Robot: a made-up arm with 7 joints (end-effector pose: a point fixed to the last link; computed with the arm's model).
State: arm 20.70 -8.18 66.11 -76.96 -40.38 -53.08 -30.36
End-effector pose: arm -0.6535 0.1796 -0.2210 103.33 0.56 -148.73
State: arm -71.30 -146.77 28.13 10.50 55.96 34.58 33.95
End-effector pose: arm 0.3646 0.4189 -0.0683 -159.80 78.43 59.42
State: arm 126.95 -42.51 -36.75 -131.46 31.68 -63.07 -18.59
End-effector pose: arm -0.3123 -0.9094 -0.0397 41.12 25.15 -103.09
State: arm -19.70 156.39 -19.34 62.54 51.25 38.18 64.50
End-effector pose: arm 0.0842 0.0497 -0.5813 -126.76 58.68 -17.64
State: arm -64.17 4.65 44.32 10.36 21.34 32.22 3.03
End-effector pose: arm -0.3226 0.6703 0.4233 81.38 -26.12 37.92
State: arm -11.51 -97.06 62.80 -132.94 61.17 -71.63 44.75
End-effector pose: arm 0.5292 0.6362 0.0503 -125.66 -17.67 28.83
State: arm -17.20 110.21 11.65 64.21 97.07 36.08 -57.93
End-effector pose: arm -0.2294 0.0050 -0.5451 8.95 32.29 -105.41
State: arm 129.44 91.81 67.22 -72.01 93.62 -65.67 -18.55
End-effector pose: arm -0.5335 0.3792 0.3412 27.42 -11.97 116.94
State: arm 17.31 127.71 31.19 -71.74 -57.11 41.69 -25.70
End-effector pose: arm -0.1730 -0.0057 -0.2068 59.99 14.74 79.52
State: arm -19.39 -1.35 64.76 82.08 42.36 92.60 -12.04
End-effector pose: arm -0.4882 0.4194 -0.1462 52.94 43.75 160.84
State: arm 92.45 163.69 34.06 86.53 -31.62 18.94 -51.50
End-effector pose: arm 0.1708 -0.3831 0.2434 69.74 -14.52 -85.45
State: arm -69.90 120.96 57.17 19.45 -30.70 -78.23 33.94
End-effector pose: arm -0.0526 -0.0024 0.1730 -144.32 -54.03 -33.13
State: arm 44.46 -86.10 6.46 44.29 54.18 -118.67 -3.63
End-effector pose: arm 0.1549 0.2220 -0.1163 -132.32 -69.78 127.33
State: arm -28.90 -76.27 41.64 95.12 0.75 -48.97 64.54
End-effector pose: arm 0.3207 0.3685 0.0470 153.69 28.46 -29.91
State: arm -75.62 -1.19 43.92 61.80 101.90 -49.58 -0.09
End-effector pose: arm -0.4512 0.2244 0.5933 -108.92 -40.62 -94.21
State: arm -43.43 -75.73 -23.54 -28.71 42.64 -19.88 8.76
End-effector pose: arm 0.2124 0.7919 -0.0529 17.82 16.15 -22.26
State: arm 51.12 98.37 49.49 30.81 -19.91 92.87 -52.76
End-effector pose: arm -0.2210 -0.3794 0.1913 121.67 7.31 -113.77
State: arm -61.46 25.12 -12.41 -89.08 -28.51 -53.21 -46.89
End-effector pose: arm -0.6369 0.3443 -0.0077 88.54 -5.56 -142.04
